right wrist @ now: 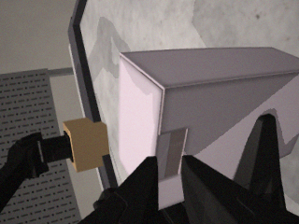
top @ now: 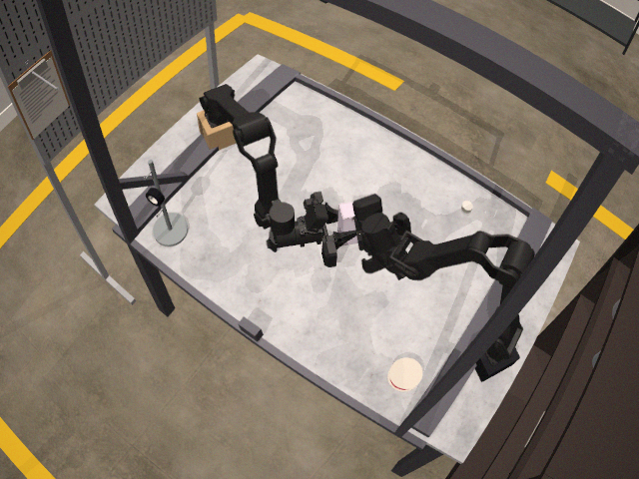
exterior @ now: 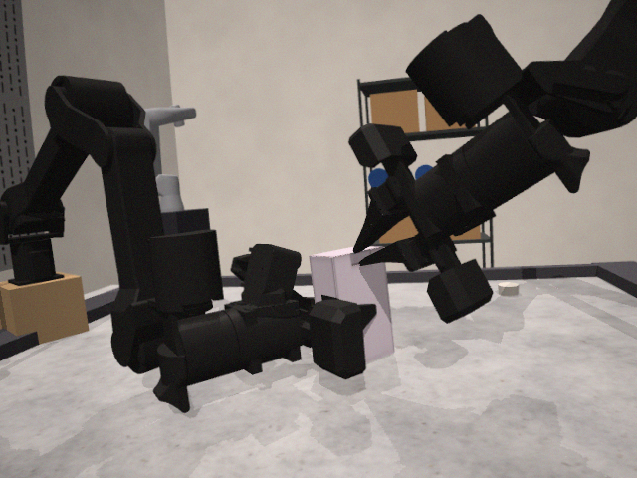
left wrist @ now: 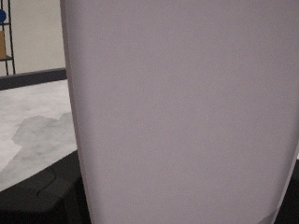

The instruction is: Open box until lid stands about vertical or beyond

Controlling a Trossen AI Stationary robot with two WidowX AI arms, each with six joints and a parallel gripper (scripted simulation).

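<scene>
The carton lies 20 mm ahead of my left hand, 10 mm to the right of it and 20 mm above it.
</scene>
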